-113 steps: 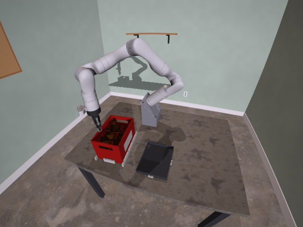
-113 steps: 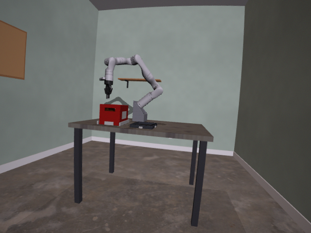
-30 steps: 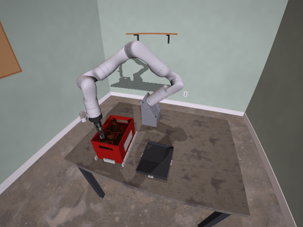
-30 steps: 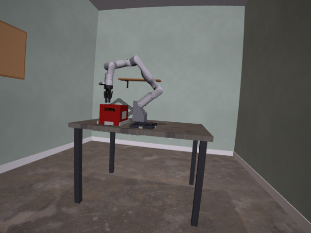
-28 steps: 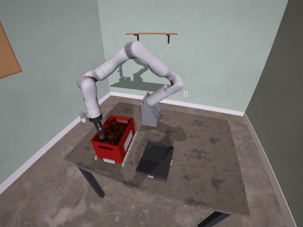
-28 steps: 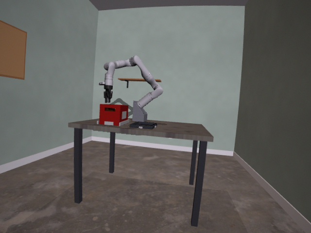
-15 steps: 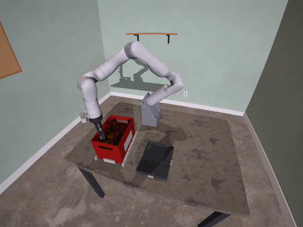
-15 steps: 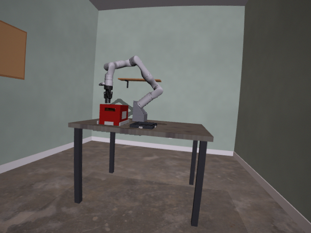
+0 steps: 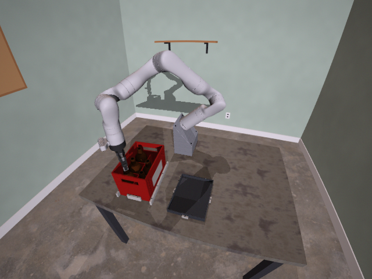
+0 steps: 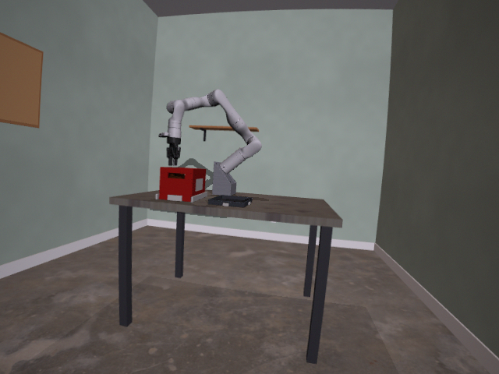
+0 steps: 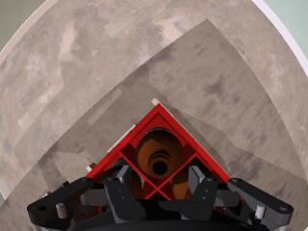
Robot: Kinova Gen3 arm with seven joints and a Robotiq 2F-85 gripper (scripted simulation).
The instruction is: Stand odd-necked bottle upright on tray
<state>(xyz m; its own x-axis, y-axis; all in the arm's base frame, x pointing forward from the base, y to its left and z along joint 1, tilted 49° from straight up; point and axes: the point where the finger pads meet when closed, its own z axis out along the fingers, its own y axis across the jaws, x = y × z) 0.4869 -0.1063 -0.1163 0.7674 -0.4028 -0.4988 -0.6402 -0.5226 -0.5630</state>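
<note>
My hand is 11 cm above the crate, 9 cm past it and 4 cm to the right of it. From my hand the other things lie so: dark tray (34 cm to the left, 19 cm below, 6 cm behind).
</note>
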